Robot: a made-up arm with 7 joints. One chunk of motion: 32 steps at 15 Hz.
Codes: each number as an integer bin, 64 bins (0 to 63) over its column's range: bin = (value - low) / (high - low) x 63, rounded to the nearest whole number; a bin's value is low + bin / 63 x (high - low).
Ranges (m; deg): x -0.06..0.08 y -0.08..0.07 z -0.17..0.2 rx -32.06..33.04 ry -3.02..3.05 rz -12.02..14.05
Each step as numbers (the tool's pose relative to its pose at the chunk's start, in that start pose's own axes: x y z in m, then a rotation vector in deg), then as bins.
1 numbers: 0.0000 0.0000 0.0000 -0.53 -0.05 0.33
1 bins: 27 34 29 31 31 30
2 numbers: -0.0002 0.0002 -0.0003 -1.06 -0.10 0.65
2 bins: 27 34 29 30 30 31
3 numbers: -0.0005 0.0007 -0.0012 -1.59 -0.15 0.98
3 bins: 27 34 29 29 30 31
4 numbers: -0.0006 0.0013 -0.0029 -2.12 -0.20 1.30
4 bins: 27 34 28 29 29 32
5 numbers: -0.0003 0.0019 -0.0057 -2.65 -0.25 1.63
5 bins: 27 34 28 28 29 33
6 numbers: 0.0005 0.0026 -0.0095 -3.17 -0.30 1.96
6 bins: 27 35 27 28 28 34
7 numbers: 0.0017 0.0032 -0.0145 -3.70 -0.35 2.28
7 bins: 28 35 26 27 28 35
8 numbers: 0.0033 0.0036 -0.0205 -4.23 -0.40 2.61
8 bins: 28 35 25 27 27 35
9 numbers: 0.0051 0.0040 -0.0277 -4.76 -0.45 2.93
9 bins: 29 35 24 26 27 36
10 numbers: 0.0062 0.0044 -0.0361 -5.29 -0.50 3.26
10 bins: 30 35 23 26 26 37
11 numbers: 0.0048 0.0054 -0.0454 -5.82 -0.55 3.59
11 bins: 29 36 21 25 26 38
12 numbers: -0.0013 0.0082 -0.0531 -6.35 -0.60 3.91
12 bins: 26 37 20 25 25 38
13 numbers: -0.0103 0.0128 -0.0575 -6.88 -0.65 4.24
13 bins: 22 39 19 24 25 39
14 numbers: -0.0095 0.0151 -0.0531 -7.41 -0.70 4.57
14 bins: 23 40 20 24 24 40
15 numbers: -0.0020 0.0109 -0.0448 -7.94 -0.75 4.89
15 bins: 26 38 21 23 24 41
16 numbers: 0.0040 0.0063 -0.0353 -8.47 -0.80 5.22
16 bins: 29 36 23 23 23 42
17 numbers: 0.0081 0.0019 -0.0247 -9.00 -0.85 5.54
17 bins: 31 34 25 22 23 42
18 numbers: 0.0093 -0.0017 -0.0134 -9.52 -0.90 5.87
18 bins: 31 33 27 22 22 43
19 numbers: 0.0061 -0.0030 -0.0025 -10.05 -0.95 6.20
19 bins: 30 32 29 21 21 44
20 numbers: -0.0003 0.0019 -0.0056 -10.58 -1.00 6.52
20 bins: 27 34 28 21 21 45
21 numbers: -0.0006 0.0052 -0.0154 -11.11 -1.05 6.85
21 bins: 27 36 26 20 20 46
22 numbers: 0.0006 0.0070 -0.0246 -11.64 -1.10 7.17
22 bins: 27 37 25 20 20 46
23 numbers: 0.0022 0.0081 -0.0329 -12.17 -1.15 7.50
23 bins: 28 37 23 19 19 47
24 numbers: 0.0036 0.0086 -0.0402 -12.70 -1.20 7.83
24 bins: 29 37 22 19 19 48
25 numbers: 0.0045 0.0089 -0.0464 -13.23 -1.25 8.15
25 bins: 29 37 21 18 18 49
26 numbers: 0.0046 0.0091 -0.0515 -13.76 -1.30 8.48
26 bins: 29 37 20 18 18 50
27 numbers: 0.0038 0.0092 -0.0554 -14.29 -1.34 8.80
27 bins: 29 37 20 17 17 50
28 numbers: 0.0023 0.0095 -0.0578 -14.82 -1.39 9.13
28 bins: 28 38 19 17 17 51
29 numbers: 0.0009 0.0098 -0.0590 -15.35 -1.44 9.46
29 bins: 27 38 19 16 16 52
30 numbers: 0.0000 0.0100 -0.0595 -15.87 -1.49 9.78
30 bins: 27 38 19 16 16 53
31 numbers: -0.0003 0.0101 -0.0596 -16.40 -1.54 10.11
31 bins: 27 38 19 15 15 53
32 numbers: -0.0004 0.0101 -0.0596 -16.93 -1.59 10.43
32 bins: 27 38 19 15 15 54
